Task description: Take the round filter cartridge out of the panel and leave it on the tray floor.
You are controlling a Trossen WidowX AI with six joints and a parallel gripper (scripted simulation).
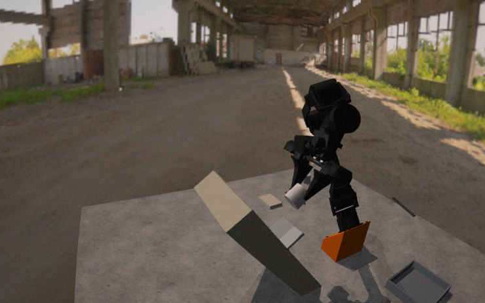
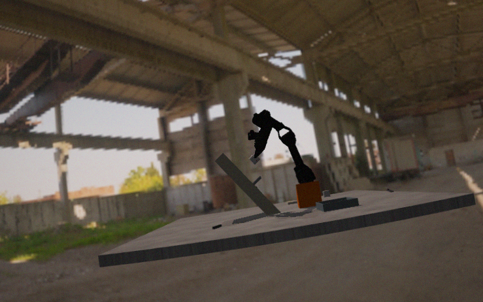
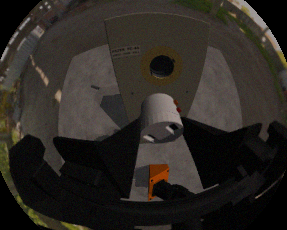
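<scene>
My gripper tip is now 340 mm past the grey tray, 280 mm above it and 230 mm to the right of it. From my gripper tip the other things lie so: beige service panel: 120 mm below, 70 mm ahead, 10 mm to the right; then round pale cartridge: right at my gripper tip; then small beige block: 440 mm to the right, 290 mm below, 160 mm behind.
</scene>
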